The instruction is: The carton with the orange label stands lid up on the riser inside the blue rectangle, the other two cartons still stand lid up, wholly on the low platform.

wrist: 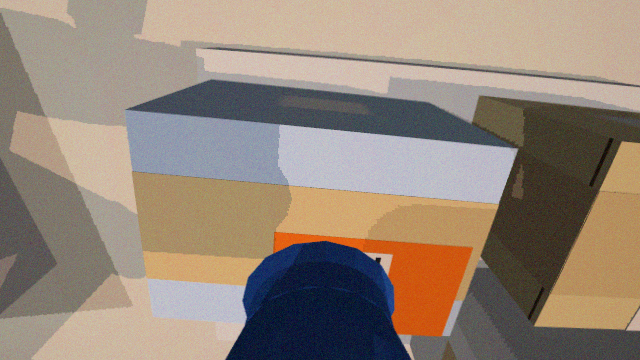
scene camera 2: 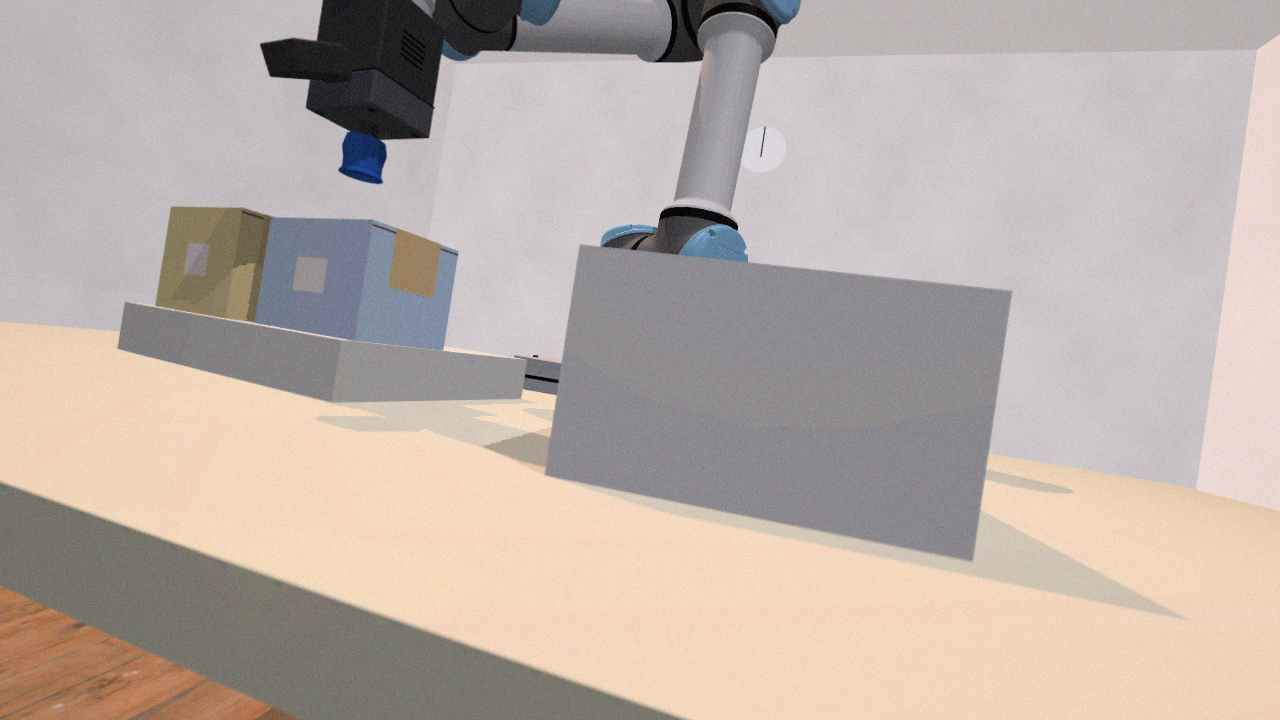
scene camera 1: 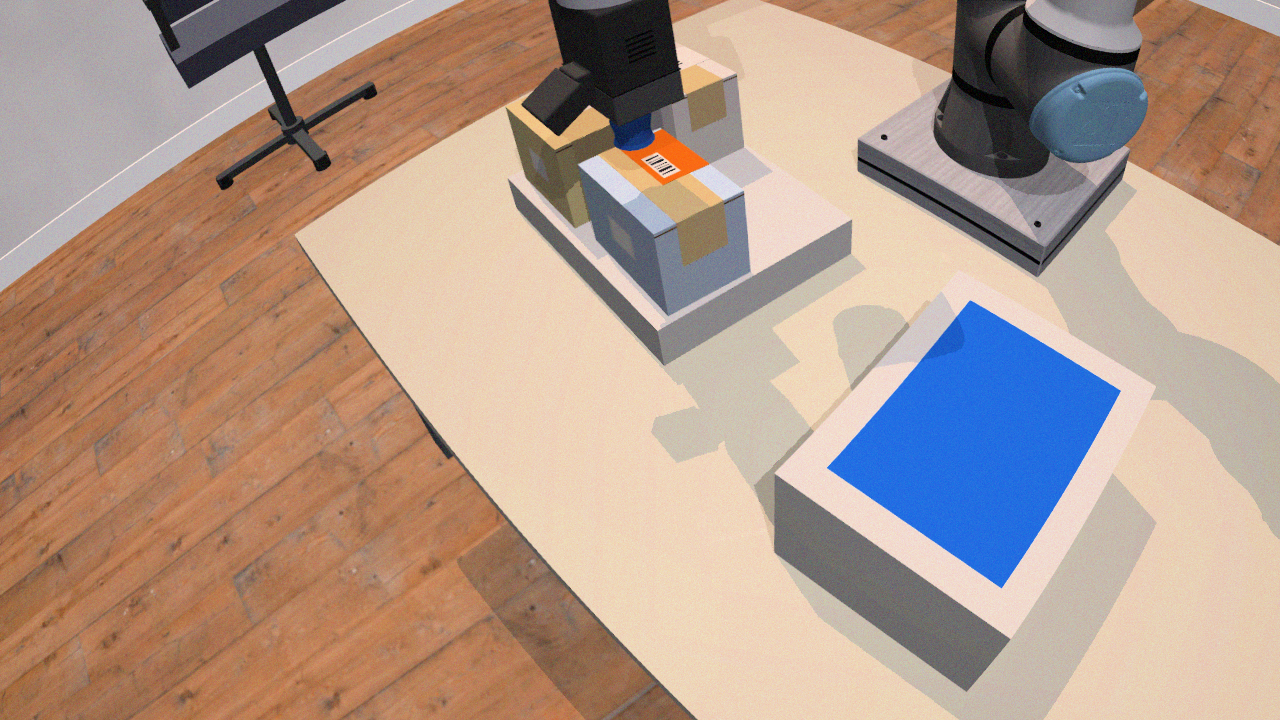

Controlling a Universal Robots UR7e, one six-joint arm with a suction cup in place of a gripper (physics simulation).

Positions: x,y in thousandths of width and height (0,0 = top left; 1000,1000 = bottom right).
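Observation:
My suction cup (scene camera 2: 285,217), (scene camera 1: 498,187), (wrist: 498,815) carries nothing. It hangs 11 cm from the middle of a carton with orange label (scene camera 2: 279,388), (scene camera 1: 527,310), (wrist: 352,482), above it. On the table rests a riser (scene camera 2: 675,565), (scene camera 1: 732,697), (wrist: 52,721).

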